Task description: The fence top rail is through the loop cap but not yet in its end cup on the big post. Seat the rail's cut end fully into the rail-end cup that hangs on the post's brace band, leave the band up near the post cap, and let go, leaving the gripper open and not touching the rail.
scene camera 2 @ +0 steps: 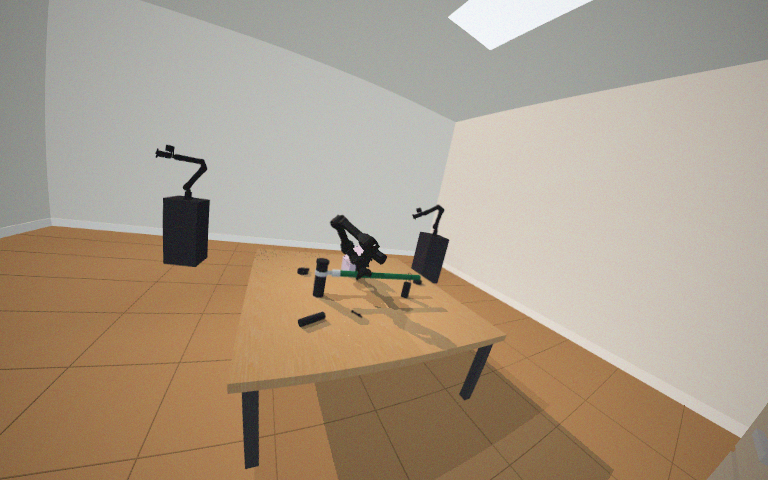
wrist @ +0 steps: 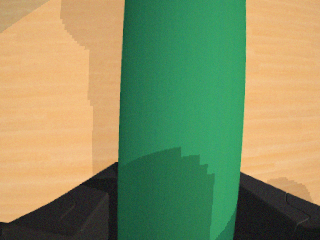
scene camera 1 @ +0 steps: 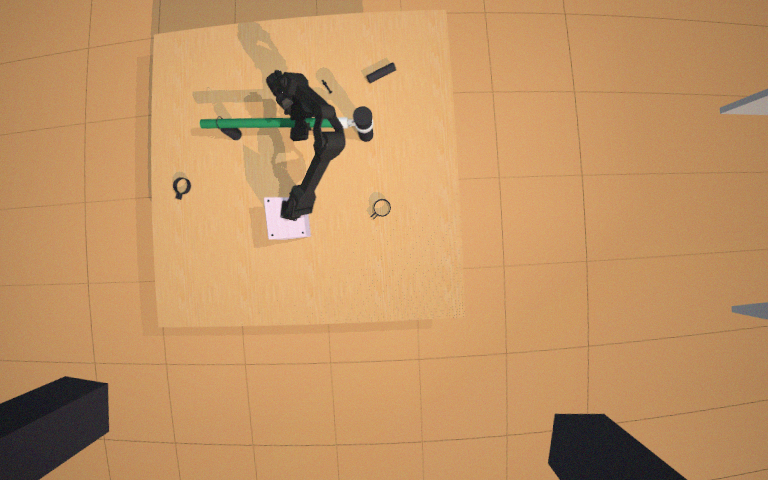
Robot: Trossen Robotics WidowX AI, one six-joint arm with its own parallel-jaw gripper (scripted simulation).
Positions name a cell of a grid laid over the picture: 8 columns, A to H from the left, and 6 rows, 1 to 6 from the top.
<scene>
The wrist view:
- gripper: E5
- green top rail: E2, held by the gripper
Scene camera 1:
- green top rail: C2
</scene>
